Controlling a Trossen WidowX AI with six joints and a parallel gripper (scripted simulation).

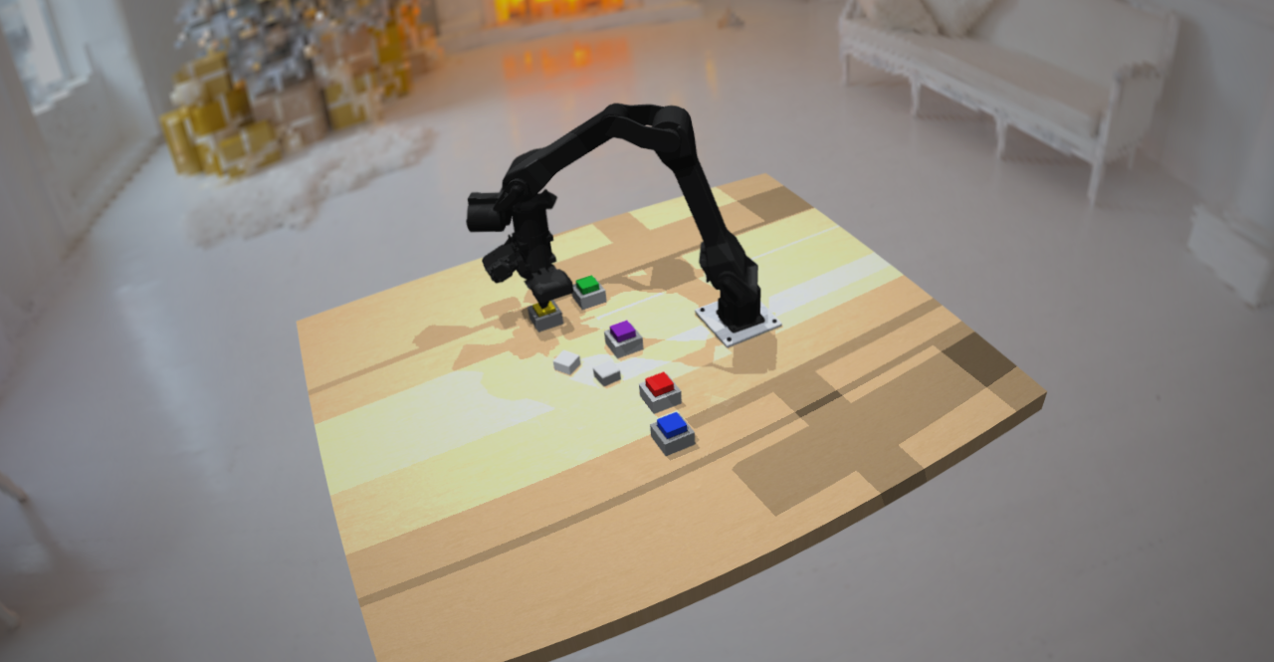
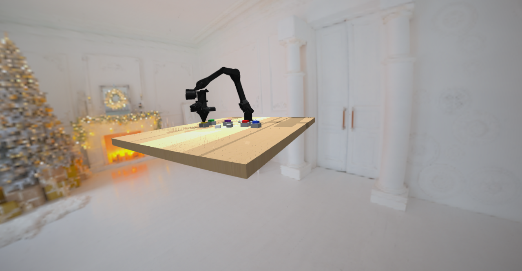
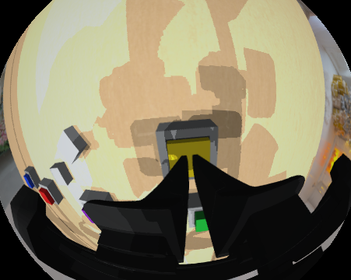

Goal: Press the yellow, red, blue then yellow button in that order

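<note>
My gripper tip is now 10 mm above the yellow button. From my gripper tip the other things lie so: green button: 90 mm behind, 20 mm to the right; then white block: 10 mm ahead, 140 mm to the left, 20 mm below; then purple button: 100 mm behind, 130 mm to the left.
</note>
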